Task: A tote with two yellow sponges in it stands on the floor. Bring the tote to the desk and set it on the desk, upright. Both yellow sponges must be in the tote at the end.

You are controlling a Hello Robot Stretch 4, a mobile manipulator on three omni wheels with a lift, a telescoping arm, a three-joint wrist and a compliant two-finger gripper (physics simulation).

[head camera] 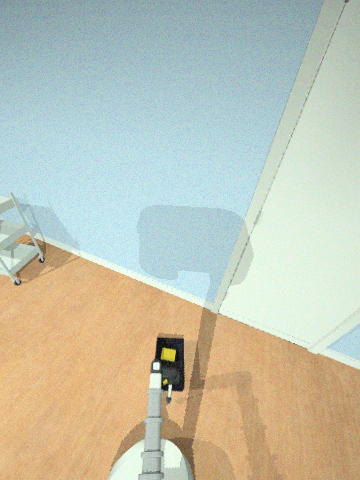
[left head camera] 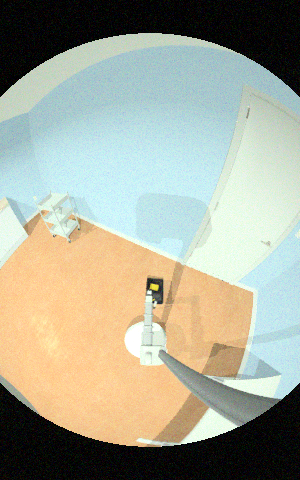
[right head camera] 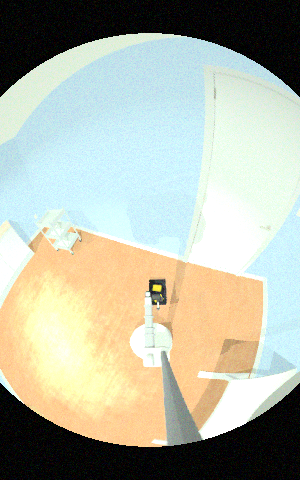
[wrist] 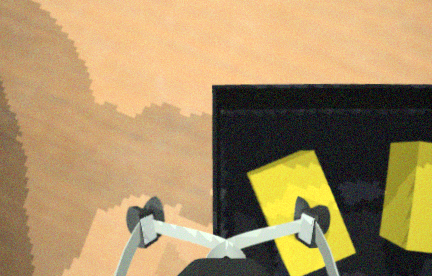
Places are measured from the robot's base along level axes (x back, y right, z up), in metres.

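Pixels of known places: gripper, fingertip midpoint: (head camera: 168, 387) (left head camera: 153, 302) (wrist: 224, 213).
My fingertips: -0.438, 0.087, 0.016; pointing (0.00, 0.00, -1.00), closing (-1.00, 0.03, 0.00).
Note:
Behind a point stands the place of what it marks, as x, y, z.
A black tote (head camera: 181, 362) @(-0.597, 0.181, -0.024) (left head camera: 161, 295) @(-0.521, 0.177, 0.025) (right head camera: 164, 295) @(-0.538, 0.175, -0.025) (wrist: 320, 97) @(-0.523, -0.011, 0.038) stands upright on the floor in front of the robot. One yellow sponge (head camera: 168, 354) @(-0.635, 0.083, 0.020) (left head camera: 154, 287) @(-0.623, 0.093, 0.020) (right head camera: 157, 288) @(-0.621, 0.096, 0.020) (wrist: 417, 200) @(-0.615, 0.083, 0.020) lies in its far part. The other yellow sponge (head camera: 165, 382) @(-0.466, 0.065, 0.018) (wrist: 287, 200) @(-0.495, 0.077, 0.020) lies nearer the base, partly covered by a finger in the wrist view. My gripper (wrist: 224, 213) @(-0.438, 0.088, 0.016) is open and empty above the tote's near end wall: one finger is over the floor outside, the other over the near sponge. Its height above the rim is hard to tell. I cannot tell which white furniture is the desk.
A white three-shelf cart (head camera: 15, 255) @(-1.480, -1.424, 0.104) (left head camera: 59, 214) @(-1.468, -1.472, 0.370) (right head camera: 61, 235) @(-1.272, -1.294, 0.405) stands by the wall at the left. White furniture (left head camera: 9, 232) @(-0.999, -2.568, 0.373) (right head camera: 12, 255) @(-0.914, -2.607, 0.387) shows at the far left, and another white piece (left head camera: 255, 384) (right head camera: 245, 400) at the lower right. A white door (head camera: 305, 225) @(-0.894, 0.747, 1.025) is beyond the tote, to the right.

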